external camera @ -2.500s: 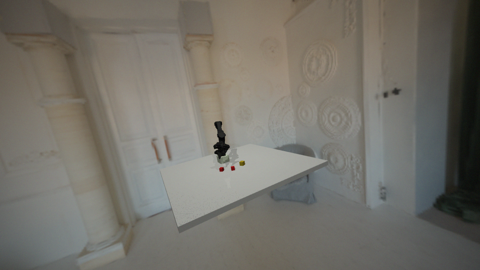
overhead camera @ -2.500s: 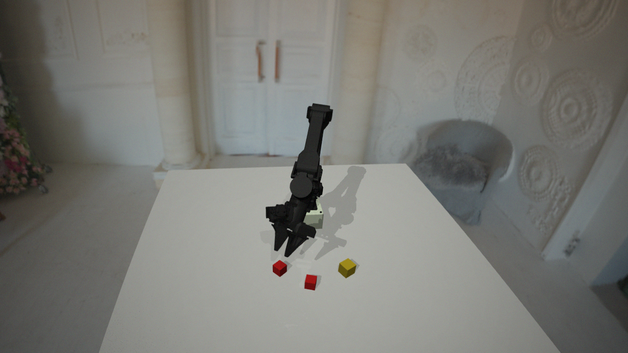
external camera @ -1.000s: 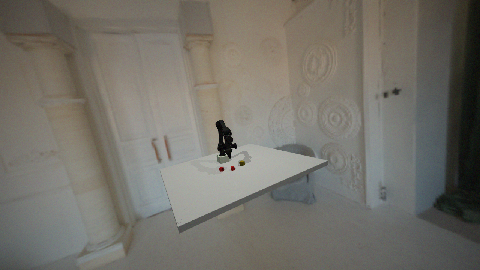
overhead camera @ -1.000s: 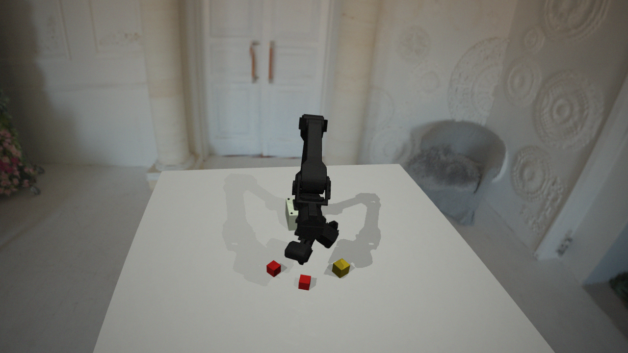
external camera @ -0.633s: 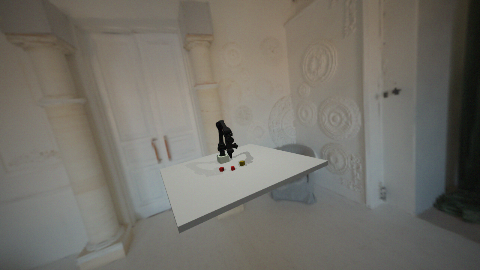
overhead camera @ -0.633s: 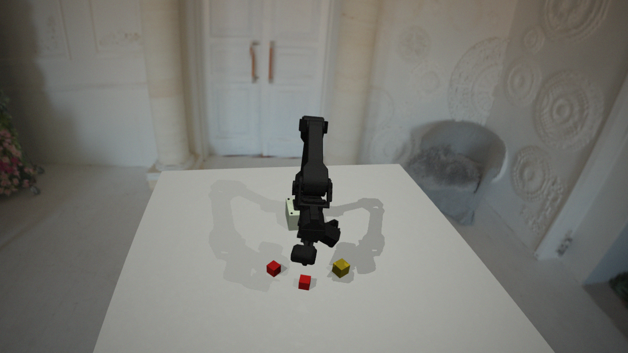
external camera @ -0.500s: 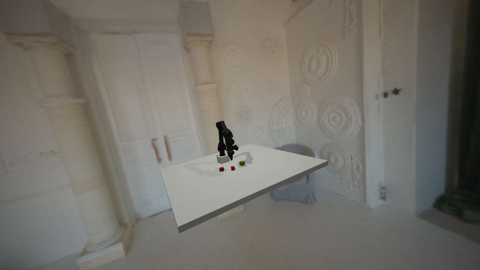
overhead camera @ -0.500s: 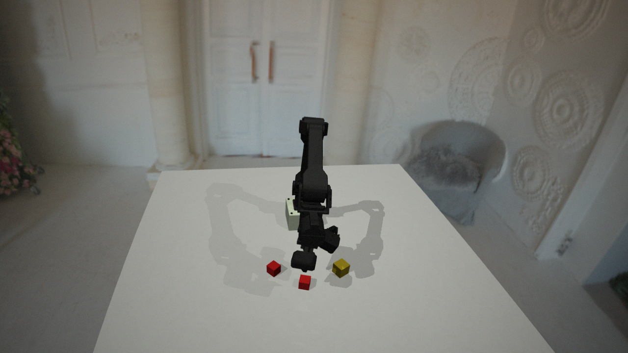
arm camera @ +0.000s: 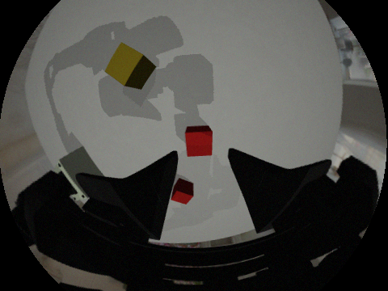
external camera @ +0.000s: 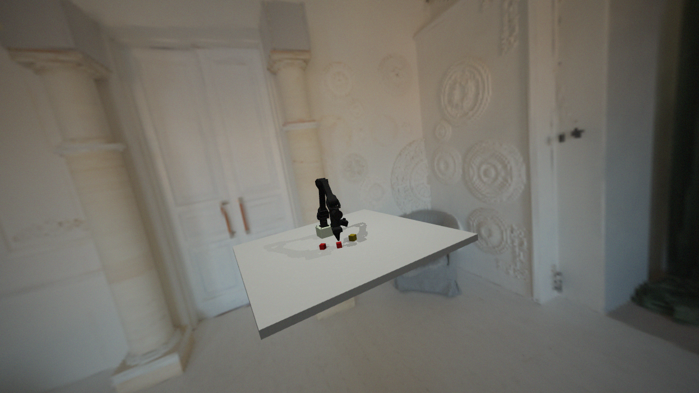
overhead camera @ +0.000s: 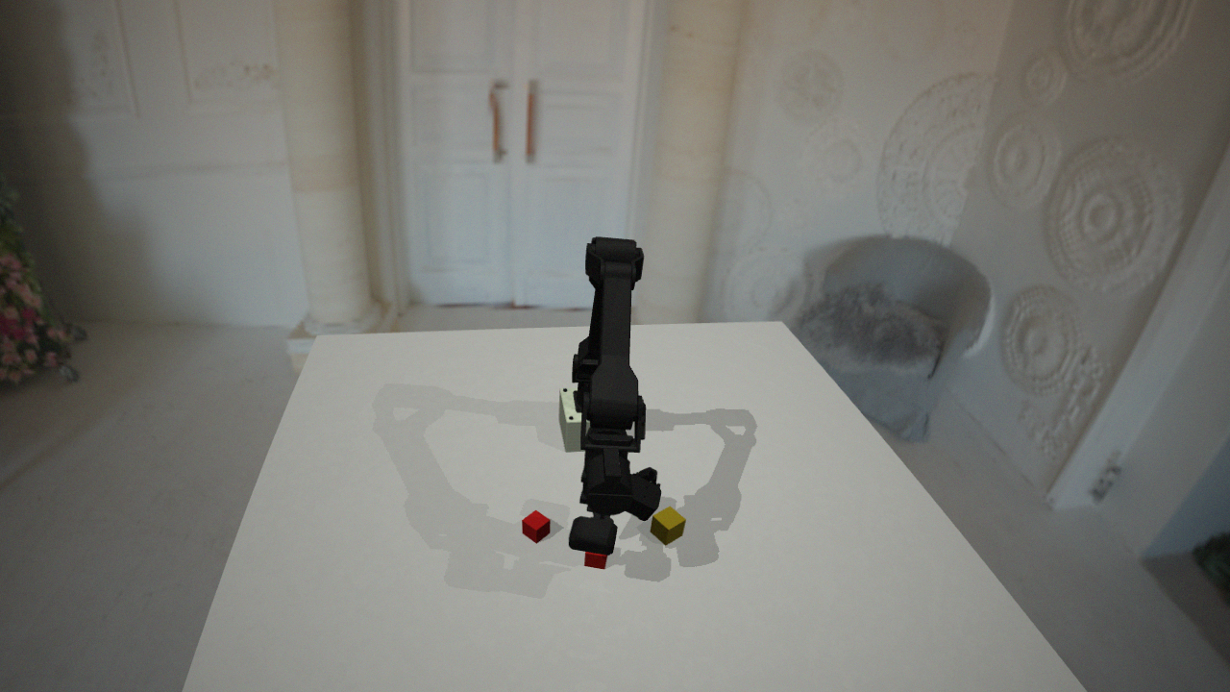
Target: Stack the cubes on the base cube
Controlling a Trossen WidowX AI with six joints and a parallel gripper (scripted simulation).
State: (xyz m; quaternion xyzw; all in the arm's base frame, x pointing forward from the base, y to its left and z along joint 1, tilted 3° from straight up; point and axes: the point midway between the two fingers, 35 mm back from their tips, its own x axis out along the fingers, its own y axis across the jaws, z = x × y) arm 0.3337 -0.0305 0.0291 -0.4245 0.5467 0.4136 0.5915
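The yellow cube lies 13 cm to the left of my gripper tip, 5 cm behind it and 4 cm below it. The rest, counted from my gripper tip: red cube: 9 cm to the right, 7 cm behind, 4 cm below.
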